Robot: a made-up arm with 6 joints. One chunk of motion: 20 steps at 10 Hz.
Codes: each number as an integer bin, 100 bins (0 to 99) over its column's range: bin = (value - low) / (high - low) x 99, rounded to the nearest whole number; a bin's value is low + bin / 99 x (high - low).
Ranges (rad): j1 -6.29..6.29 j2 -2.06..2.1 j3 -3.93..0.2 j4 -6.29..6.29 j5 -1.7..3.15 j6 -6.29..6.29
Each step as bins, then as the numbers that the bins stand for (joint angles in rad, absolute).
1 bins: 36 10 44 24 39 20
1 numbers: -1.7155 -1.6398 -2.0944 -3.2403 0.2106 -3.7486
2 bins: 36 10 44 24 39 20
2 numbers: -1.7155 -1.6398 -2.0944 -3.2403 0.2106 -3.7486
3 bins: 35 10 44 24 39 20
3 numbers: -1.8425 -1.6398 -2.0944 -3.2403 0.2106 -3.7486
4 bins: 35 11 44 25 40 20
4 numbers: -1.8425 -1.5978 -2.0944 -3.1132 0.2596 -3.7486
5 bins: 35 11 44 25 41 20
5 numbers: -1.8425 -1.5978 -2.0944 -3.1132 0.3086 -3.7486
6 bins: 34 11 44 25 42 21
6 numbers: -1.9696 -1.5978 -2.0944 -3.1132 0.3576 -3.6215
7 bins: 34 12 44 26 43 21
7 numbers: -1.9696 -1.5558 -2.0944 -2.9862 0.4066 -3.6215
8 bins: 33 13 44 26 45 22
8 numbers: -2.0967 -1.5137 -2.0944 -2.9862 0.5045 -3.4944
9 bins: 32 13 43 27 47 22
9 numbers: -2.2237 -1.5137 -2.1362 -2.8591 0.6025 -3.4944
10 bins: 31 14 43 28 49 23
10 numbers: -2.3508 -1.4717 -2.1362 -2.7320 0.7005 -3.3674
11 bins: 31 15 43 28 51 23
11 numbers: -2.3508 -1.4297 -2.1362 -2.7320 0.7985 -3.3674
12 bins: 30 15 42 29 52 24
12 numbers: -2.4779 -1.4297 -2.1779 -2.6049 0.8475 -3.2403
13 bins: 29 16 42 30 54 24
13 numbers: -2.6049 -1.3877 -2.1779 -2.4779 0.9455 -3.2403
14 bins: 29 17 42 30 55 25
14 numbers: -2.6049 -1.3457 -2.1779 -2.4779 0.9944 -3.1132
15 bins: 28 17 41 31 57 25
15 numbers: -2.7320 -1.3457 -2.2196 -2.3508 1.0924 -3.1132
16 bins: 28 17 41 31 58 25
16 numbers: -2.7320 -1.3457 -2.2196 -2.3508 1.1414 -3.1132
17 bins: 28 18 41 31 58 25
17 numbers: -2.7320 -1.3036 -2.2196 -2.3508 1.1414 -3.1132
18 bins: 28 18 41 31 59 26
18 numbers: -2.7320 -1.3036 -2.2196 -2.3508 1.1904 -2.9862
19 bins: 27 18 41 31 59 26
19 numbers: -2.8591 -1.3036 -2.2196 -2.3508 1.1904 -2.9862
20 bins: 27 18 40 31 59 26
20 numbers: -2.8591 -1.3036 -2.2613 -2.3508 1.1904 -2.9862
